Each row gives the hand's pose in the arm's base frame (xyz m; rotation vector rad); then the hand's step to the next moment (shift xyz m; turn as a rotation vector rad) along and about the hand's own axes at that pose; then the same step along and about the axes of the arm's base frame.
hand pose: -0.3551 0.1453 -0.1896 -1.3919 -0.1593 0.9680
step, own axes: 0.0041 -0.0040 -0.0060 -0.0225 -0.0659 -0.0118
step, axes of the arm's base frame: 0.0082 -0.0013 0.0003 0.0247 -0.0155 0.0643
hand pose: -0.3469 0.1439 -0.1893 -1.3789 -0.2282 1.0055
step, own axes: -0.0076 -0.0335 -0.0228 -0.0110 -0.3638 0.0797
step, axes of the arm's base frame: 0.0260 -0.0170 0.0271 0.1058 0.0957 0.3442
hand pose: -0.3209 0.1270 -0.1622 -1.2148 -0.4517 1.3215
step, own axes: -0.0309 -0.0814 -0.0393 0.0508 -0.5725 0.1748
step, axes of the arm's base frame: 0.0635 -0.0272 0.0660 0.1441 0.2314 0.5353
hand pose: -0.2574 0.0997 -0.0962 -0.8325 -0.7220 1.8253
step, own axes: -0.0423 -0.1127 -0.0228 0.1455 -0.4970 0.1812
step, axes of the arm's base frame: 0.0897 0.0036 0.0834 0.0713 0.2916 0.4593
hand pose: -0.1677 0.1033 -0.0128 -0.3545 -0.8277 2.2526
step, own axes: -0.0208 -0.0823 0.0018 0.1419 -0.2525 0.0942
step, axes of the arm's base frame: 0.0570 0.0300 0.0553 -0.0135 0.1945 0.2340
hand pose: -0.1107 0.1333 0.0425 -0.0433 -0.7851 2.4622
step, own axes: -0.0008 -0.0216 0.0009 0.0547 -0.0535 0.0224
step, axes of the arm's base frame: 0.0112 0.0138 0.0124 -0.0242 0.0526 0.0548
